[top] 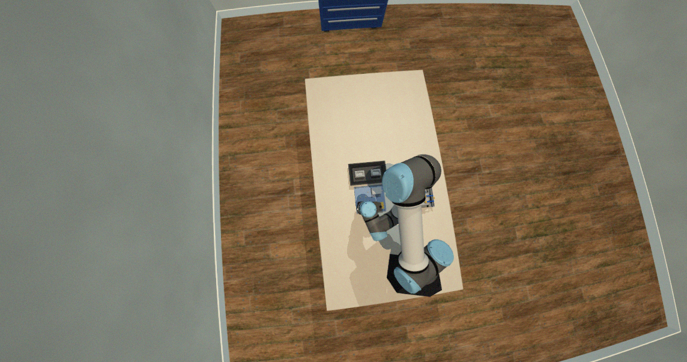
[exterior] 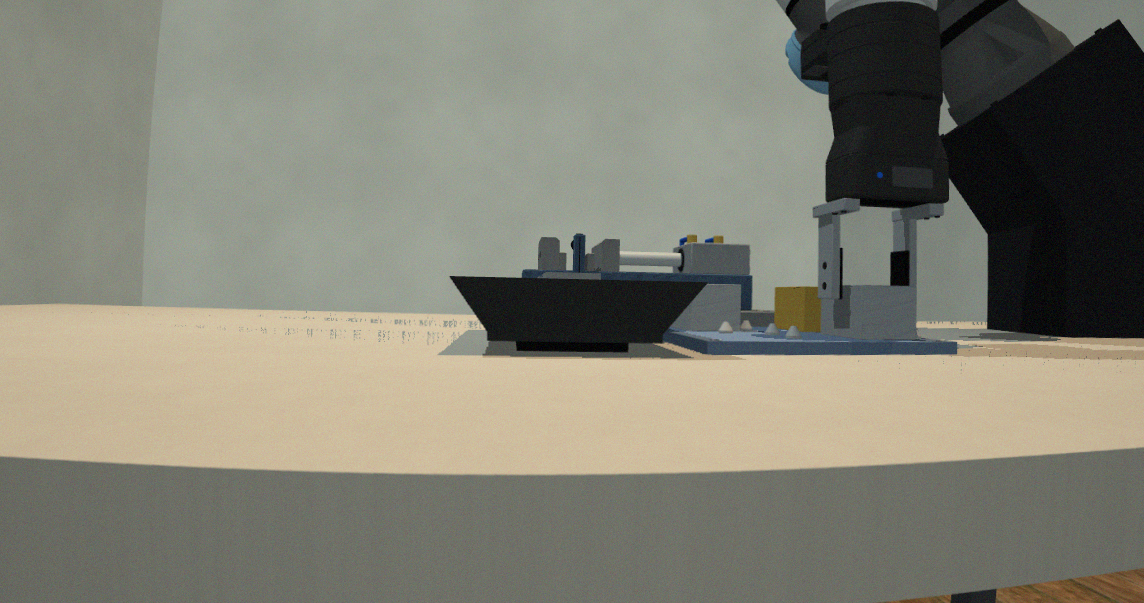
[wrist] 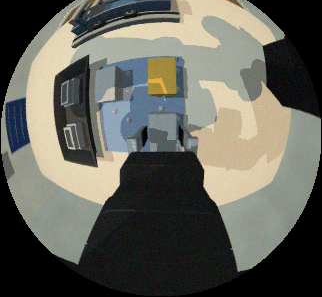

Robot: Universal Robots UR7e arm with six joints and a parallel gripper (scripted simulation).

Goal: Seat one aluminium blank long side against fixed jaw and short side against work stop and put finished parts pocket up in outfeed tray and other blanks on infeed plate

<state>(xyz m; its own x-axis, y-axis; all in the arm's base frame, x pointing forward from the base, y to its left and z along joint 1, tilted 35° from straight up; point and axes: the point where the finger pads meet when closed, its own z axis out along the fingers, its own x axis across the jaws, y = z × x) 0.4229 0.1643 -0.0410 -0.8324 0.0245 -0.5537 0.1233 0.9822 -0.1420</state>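
Right now my hand is 90 mm to the left of the brass blank, 30 mm above it and 10 mm past it. Round my hand: hose end block: 340 mm to the right, 40 mm behind, 30 mm above; vise: 360 mm to the right, 50 mm ahead, 10 mm below.
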